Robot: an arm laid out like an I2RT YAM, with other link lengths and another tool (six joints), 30 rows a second.
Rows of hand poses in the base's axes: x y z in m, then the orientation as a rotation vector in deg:
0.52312, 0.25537, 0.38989, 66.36, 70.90, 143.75
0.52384, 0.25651, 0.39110, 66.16, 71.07, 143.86
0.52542, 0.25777, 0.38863, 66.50, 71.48, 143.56
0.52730, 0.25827, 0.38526, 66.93, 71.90, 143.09
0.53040, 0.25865, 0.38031, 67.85, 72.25, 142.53
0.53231, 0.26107, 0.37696, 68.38, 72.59, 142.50
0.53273, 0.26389, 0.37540, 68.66, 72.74, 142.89
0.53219, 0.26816, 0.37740, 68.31, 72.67, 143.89
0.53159, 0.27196, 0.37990, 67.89, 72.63, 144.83
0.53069, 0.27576, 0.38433, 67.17, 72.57, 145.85
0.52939, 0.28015, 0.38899, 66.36, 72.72, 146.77
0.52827, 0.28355, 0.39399, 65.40, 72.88, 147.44
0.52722, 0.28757, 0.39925, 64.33, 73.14, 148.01
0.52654, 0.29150, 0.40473, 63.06, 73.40, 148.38
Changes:
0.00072, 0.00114, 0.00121, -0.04, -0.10, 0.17
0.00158, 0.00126, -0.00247, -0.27, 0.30, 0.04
0.00188, 0.00050, -0.00337, -0.36, 0.35, -0.07
0.00310, 0.00038, -0.00495, -0.29, 0.67, -0.15
0.00191, 0.00242, -0.00335, -0.05, 0.44, 0.20
0.00042, 0.00282, -0.00156, 0.22, 0.25, 0.36
-0.00054, 0.00427, 0.00200, 0.55, -0.18, 0.63
-0.00060, 0.00380, 0.00250, 0.49, -0.23, 0.60
-0.00090, 0.00380, 0.00443, 0.49, -0.42, 0.64
-0.00130, 0.00439, 0.00466, 0.34, -0.45, 0.69
-0.00112, 0.00340, 0.00500, 0.17, -0.57, 0.52
-0.00105, 0.00402, 0.00526, 0.06, -0.63, 0.51
-0.00068, 0.00393, 0.00548, -0.08, -0.78, 0.37

